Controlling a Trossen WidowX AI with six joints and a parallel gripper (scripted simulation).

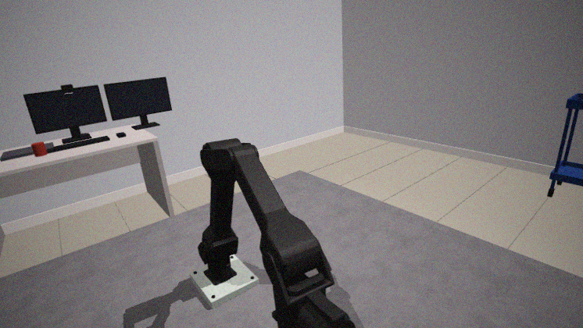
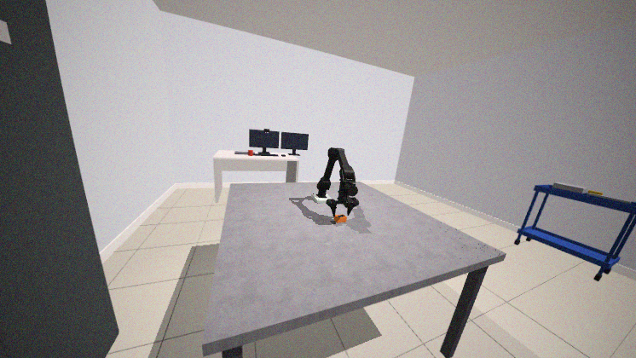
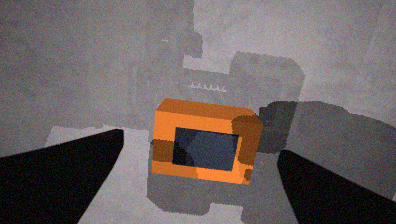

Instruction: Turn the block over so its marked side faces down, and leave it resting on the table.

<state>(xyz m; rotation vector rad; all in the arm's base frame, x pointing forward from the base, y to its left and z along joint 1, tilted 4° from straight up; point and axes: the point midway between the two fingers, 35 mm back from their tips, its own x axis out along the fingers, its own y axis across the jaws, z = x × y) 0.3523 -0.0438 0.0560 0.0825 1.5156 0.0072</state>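
My gripper tip is 1 cm above the orange block.
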